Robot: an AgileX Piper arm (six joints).
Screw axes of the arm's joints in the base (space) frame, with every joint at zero. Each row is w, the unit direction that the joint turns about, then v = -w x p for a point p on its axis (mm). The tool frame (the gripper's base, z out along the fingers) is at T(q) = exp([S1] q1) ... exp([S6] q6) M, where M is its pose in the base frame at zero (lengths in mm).
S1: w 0 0 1 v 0 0 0
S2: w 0 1 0 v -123 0 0
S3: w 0 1 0 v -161.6 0 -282.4
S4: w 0.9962 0 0.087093 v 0 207.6 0
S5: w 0 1 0 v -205.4 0 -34.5
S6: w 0.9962 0 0.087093 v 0 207.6 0
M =
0.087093 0 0.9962 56.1
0 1 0 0
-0.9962 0 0.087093 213.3
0 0 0 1
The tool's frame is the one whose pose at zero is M.
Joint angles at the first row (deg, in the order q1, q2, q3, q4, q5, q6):
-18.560 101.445 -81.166 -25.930 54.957 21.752
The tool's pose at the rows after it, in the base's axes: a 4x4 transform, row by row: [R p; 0 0 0 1], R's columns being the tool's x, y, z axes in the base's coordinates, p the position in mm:
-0.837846 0.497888 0.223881 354.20; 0.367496 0.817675 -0.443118 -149.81; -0.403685 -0.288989 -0.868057 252.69; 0 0 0 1
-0.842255 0.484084 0.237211 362.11; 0.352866 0.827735 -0.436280 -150.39; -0.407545 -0.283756 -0.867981 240.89; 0 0 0 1
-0.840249 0.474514 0.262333 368.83; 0.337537 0.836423 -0.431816 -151.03; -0.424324 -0.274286 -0.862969 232.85; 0 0 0 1
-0.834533 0.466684 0.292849 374.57; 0.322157 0.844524 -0.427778 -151.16; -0.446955 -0.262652 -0.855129 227.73; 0 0 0 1
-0.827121 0.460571 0.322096 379.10; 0.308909 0.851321 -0.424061 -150.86; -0.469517 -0.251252 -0.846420 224.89; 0 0 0 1
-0.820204 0.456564 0.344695 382.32; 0.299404 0.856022 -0.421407 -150.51; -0.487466 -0.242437 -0.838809 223.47; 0 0 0 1
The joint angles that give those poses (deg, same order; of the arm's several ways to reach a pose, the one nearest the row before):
-18.162 104.033 -81.167 -26.052 53.109 21.750
-18.011 105.938 -81.164 -26.178 50.735 21.869
-17.951 107.289 -81.165 -26.319 48.088 22.058
-17.882 108.207 -81.166 -26.410 45.490 22.239
-17.798 108.775 -81.166 -26.454 43.264 22.404
-17.726 109.115 -81.183 -26.502 41.633 22.567

